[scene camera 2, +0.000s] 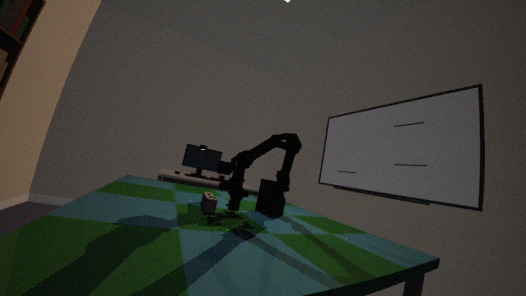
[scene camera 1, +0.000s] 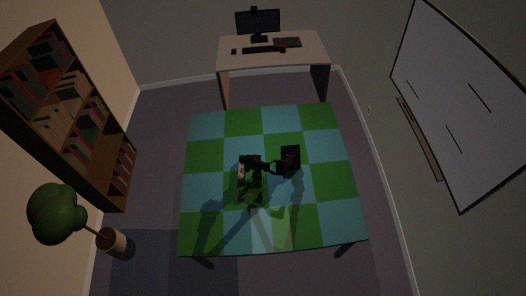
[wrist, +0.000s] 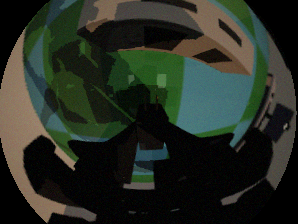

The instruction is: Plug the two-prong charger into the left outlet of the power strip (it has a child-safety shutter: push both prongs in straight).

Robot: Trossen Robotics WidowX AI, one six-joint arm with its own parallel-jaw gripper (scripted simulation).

Labels:
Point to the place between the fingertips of my gripper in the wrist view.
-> At 150, 121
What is my gripper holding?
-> A dark charger.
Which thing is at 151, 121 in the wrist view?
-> A dark charger.

